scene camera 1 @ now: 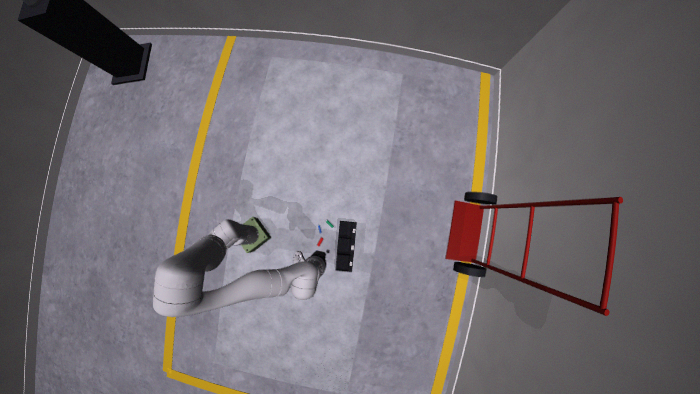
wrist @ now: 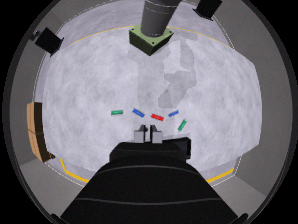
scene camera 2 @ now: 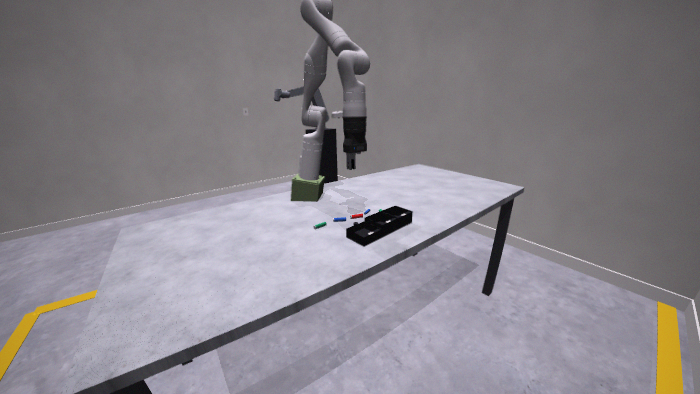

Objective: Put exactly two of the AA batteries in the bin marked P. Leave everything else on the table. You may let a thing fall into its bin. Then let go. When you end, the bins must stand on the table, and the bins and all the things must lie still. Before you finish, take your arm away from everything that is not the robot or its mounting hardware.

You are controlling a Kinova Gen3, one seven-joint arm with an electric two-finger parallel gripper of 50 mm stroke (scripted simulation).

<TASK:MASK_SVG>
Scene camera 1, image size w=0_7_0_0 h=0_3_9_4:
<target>black bin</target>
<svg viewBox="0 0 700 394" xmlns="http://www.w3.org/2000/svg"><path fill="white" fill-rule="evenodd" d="M340 221L336 270L352 272L357 222Z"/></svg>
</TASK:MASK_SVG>
